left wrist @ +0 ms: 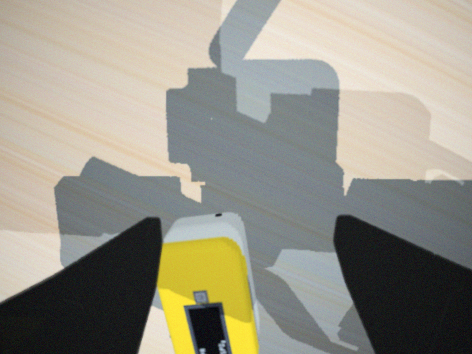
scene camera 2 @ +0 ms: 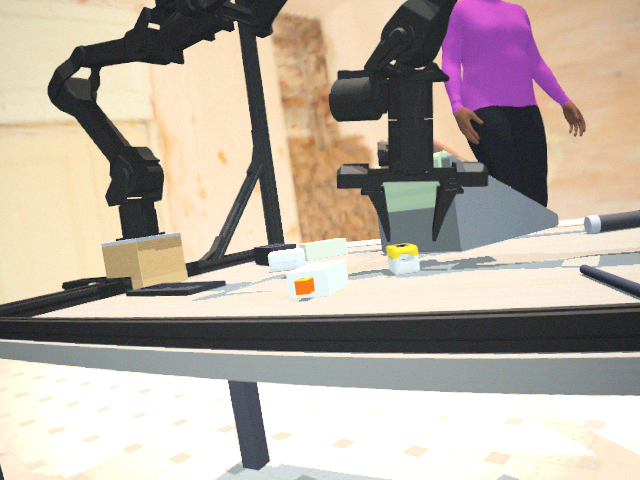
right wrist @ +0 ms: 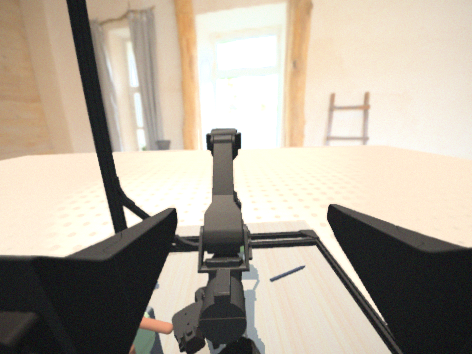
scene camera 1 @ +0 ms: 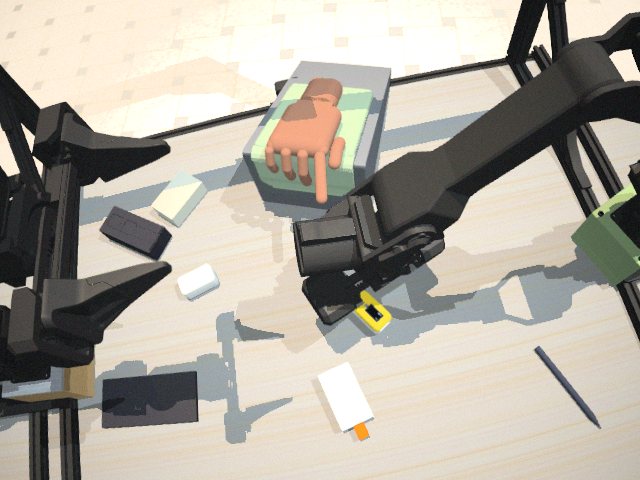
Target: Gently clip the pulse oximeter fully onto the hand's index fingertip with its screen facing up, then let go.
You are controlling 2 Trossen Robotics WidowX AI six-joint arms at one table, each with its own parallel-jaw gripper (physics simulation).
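Places are measured from the left arm's base along level axes (x down, y left, z ahead), in centimetres.
Pixels of known places: left gripper, fingertip midpoint: [left wrist: 249,229] [scene camera 2: 411,240] [scene camera 1: 364,284]; right gripper, fingertip midpoint: [right wrist: 252,212] [scene camera 1: 168,202]; left arm's base, origin of the base link: [scene camera 1: 639,221]; right arm's base, origin of the base link: [scene camera 2: 140,237].
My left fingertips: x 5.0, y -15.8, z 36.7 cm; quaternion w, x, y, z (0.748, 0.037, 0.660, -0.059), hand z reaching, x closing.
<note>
For each thing: its top centre in the pictures, then the offset to it from my left fingertips.
- yellow-and-white pulse oximeter, middle of its top: [left wrist: 204,320] [scene camera 2: 400,244] [scene camera 1: 370,309] dx +0.0, dy +3.5, dz +1.4 cm
- white box with an orange tab, middle of its top: [scene camera 2: 314,267] [scene camera 1: 348,402] dx +0.6, dy +12.5, dz +10.8 cm
- white rounded case, middle of its top: [scene camera 1: 194,277] [scene camera 2: 285,250] dx +0.1, dy -14.9, dz +20.6 cm
- dark block, middle of its top: [scene camera 1: 130,228] [scene camera 2: 273,245] dx -0.2, dy -28.6, dz +26.3 cm
- pale block, middle of its top: [scene camera 1: 176,193] [scene camera 2: 322,241] dx +0.4, dy -30.2, dz +17.1 cm
- black flat panel, middle of its top: [scene camera 2: 173,286] [scene camera 1: 147,399] dx +2.6, dy -3.1, dz +35.6 cm
- dark pen, middle of its top: [scene camera 2: 614,275] [scene camera 1: 570,387] [right wrist: 289,271] dx +2.4, dy +27.8, dz -15.7 cm
The yellow-and-white pulse oximeter [scene camera 1: 381,322] [scene camera 2: 403,259] [left wrist: 205,267] lies on the table, screen up. The hand [scene camera 1: 305,126] rests palm-down on a green pad on a grey wedge; its extended index finger [scene camera 1: 321,178] [right wrist: 157,326] points toward the front. In scene camera 2 my left arm hides most of the hand. My left gripper [scene camera 2: 410,239] [left wrist: 249,229] is partly open and empty, pointing down above the oximeter; in the left wrist view the oximeter shows close to the left-hand finger. My right gripper [scene camera 1: 169,206] [right wrist: 252,212] is wide open and empty, far to the left.
A white box with an orange tab [scene camera 1: 345,396] [scene camera 2: 317,279] lies in front of the oximeter. A white rounded case [scene camera 1: 198,281], a dark block [scene camera 1: 135,232], a pale block [scene camera 1: 179,198] and a black flat panel [scene camera 1: 149,399] lie left. A dark pen [scene camera 1: 567,386] lies right.
</note>
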